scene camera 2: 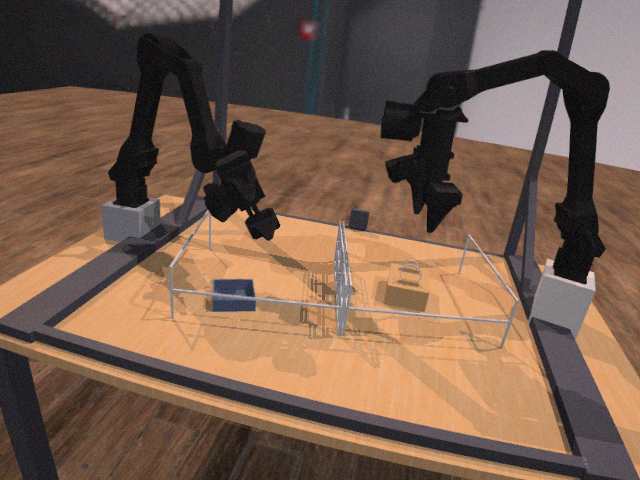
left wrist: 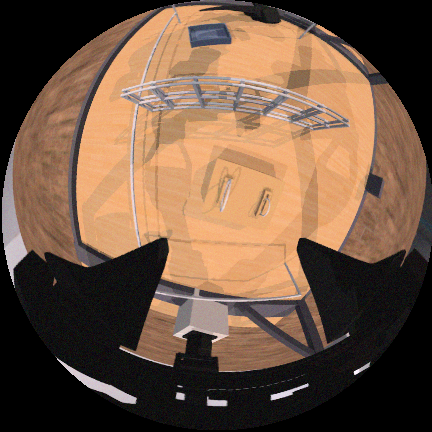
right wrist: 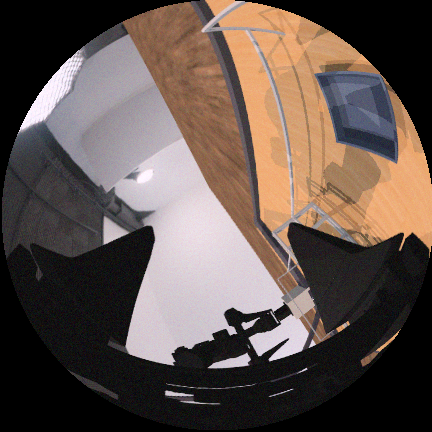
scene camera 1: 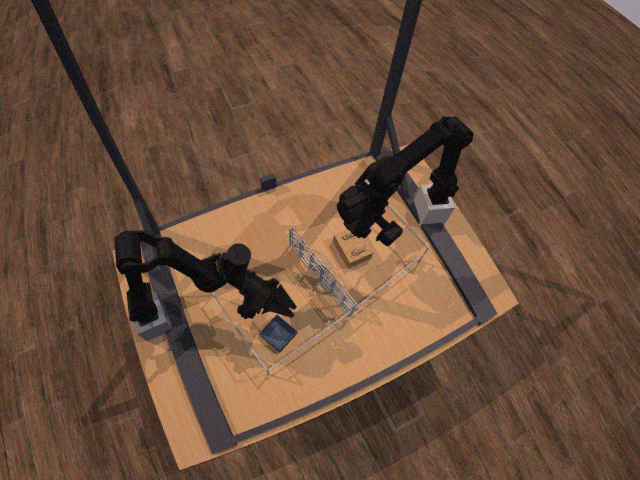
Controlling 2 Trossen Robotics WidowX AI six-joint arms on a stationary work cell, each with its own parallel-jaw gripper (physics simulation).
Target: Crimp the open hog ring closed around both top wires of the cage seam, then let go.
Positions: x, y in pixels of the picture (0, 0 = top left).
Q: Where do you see a tan block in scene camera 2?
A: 406, 293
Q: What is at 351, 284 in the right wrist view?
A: My right gripper.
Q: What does the dark blue tray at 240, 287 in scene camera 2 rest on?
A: The table.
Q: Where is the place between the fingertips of my left gripper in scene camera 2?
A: At 422, 222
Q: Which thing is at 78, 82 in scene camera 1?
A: A dark frame post.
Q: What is my left gripper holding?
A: Nothing.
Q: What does my right gripper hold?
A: Nothing.
